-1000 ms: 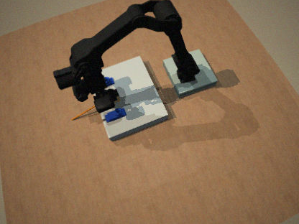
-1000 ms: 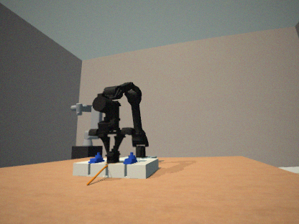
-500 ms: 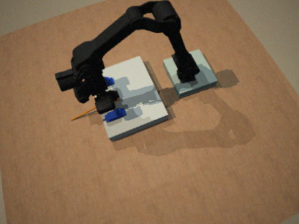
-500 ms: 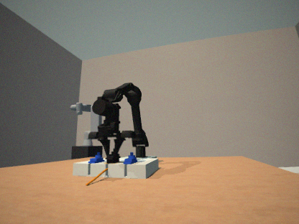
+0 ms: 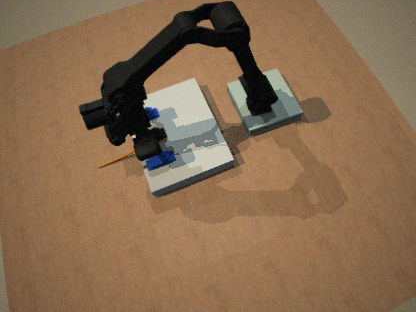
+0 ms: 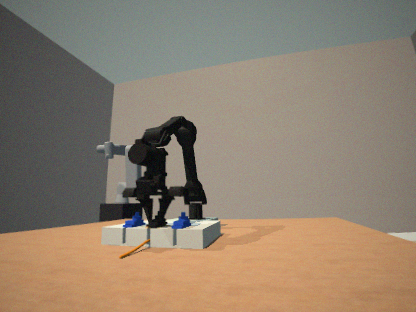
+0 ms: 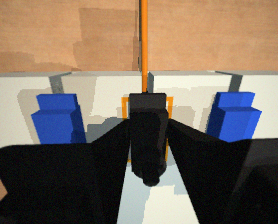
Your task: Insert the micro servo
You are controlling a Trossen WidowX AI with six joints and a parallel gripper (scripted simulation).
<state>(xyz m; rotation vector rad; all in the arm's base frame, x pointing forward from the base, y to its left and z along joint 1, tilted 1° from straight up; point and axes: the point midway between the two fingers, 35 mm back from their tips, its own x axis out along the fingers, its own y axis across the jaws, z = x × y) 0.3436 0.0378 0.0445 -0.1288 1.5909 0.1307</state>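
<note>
My gripper tip is now 120 mm past the white deck, 30 mm above it and 20 mm to the left of it.
</note>
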